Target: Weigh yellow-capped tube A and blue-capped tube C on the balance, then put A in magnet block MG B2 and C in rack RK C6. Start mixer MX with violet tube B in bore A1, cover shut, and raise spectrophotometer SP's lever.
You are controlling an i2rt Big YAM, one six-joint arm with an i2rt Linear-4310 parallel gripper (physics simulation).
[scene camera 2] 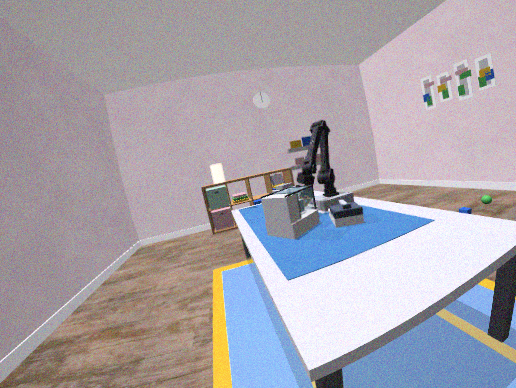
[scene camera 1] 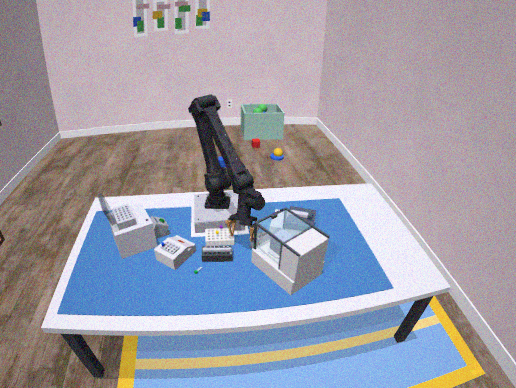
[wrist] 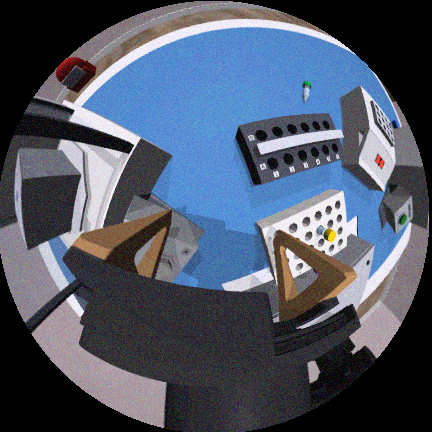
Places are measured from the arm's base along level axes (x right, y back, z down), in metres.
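Pixels of known places: gripper, between the fingertips: (scene camera 1: 241,238) (wrist: 227,226); arm's base, origin of its link: (scene camera 2: 330,195) (scene camera 1: 217,203).
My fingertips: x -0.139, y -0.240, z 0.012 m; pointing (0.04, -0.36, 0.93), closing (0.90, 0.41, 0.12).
Ahead of a thing's pixels: the offset from my fingertips to its middle. "spot": to the spot under its first point. Level surfaces: height alone.
My gripper (scene camera 1: 242,237) (wrist: 227,226) is open and empty, above the mat between the white rack @(dx +0.105, dy +0.049, dz +0.040 m) (scene camera 1: 212,242) (wrist: 266,224) and the balance @(dx -0.166, dy -0.082, dz -0.056 m) (scene camera 1: 308,250) (scene camera 2: 280,215) (wrist: 107,125). The balance hides it in scene camera 2. Yellow-capped tube A @(dx +0.112, dy +0.038, dz +0.024 m) (scene camera 1: 217,232) (wrist: 330,235) stands in the white rack. Violet tube B @(dx +0.100, dy +0.078, dz +0.024 m) (scene camera 1: 221,226) shows at the rack's back edge. Blue-capped tube C @(dx +0.324, dy -0.108, dz -0.009 m) (scene camera 1: 163,244) (wrist: 395,124) stands in a white block with a red display @(dx +0.282, dy -0.081, dz +0.020 m) (scene camera 1: 175,256) (wrist: 367,150). The dark magnet block @(dx +0.100, dy -0.067, dz +0.031 m) (scene camera 1: 217,258) (wrist: 250,160) is in front of the rack. Left stands a white machine with a raised cover @(dx +0.474, dy +0.007, dz -0.030 m) (scene camera 1: 137,241), probably the mixer.
A green-capped tube @(dx +0.165, dy -0.159, dz +0.049 m) (scene camera 1: 196,271) (wrist: 306,91) lies on the blue mat @(dz +0.055 m) (scene camera 1: 150,295) (wrist: 200,75). A small green-button box @(spot: dx +0.380, dy +0.034, dz -0.001 m) (scene camera 1: 160,227) (wrist: 397,212) stands beside the left machine. A low grey, dark-topped device @(dx -0.232, dy +0.162, dz +0.004 m) (scene camera 1: 309,215) (scene camera 2: 347,219) (wrist: 186,250) stands behind the balance.
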